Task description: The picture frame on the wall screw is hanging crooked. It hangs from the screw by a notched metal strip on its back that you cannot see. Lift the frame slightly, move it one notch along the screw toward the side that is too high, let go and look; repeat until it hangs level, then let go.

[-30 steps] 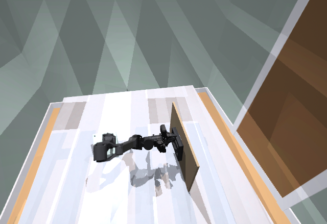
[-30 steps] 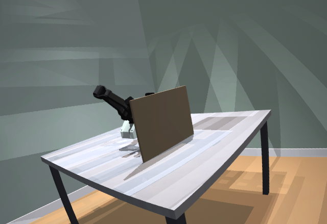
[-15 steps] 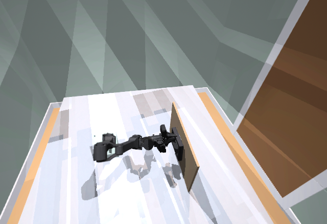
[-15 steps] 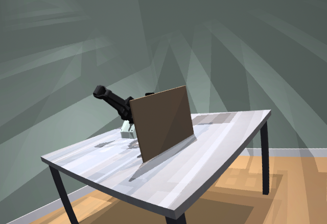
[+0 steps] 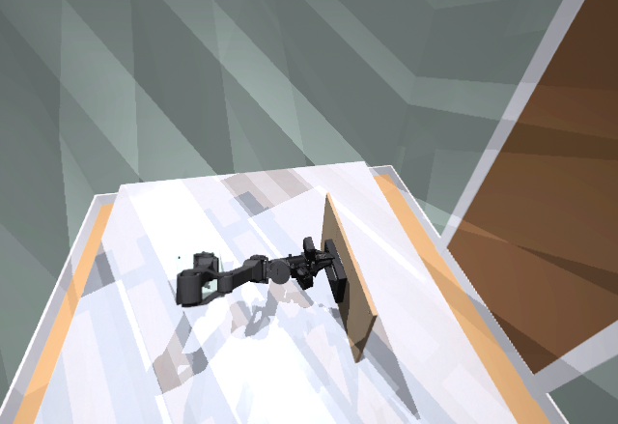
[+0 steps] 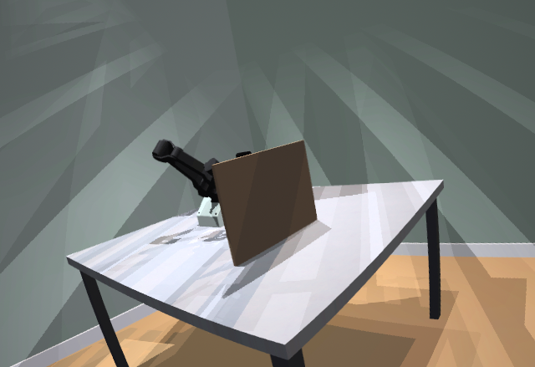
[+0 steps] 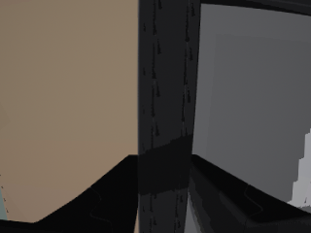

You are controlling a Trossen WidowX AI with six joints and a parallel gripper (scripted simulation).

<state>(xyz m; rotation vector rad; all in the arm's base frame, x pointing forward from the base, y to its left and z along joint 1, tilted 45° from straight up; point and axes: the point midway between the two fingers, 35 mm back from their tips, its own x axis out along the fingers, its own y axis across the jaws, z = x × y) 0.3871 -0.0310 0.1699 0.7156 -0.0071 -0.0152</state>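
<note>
My gripper tip is 50 mm above the dark picture frame, 10 mm to the left of it and 10 mm short of it. The rest, counted from my gripper tip: brown wall board (70 mm below, 20 mm ahead, 10 mm to the right).
</note>
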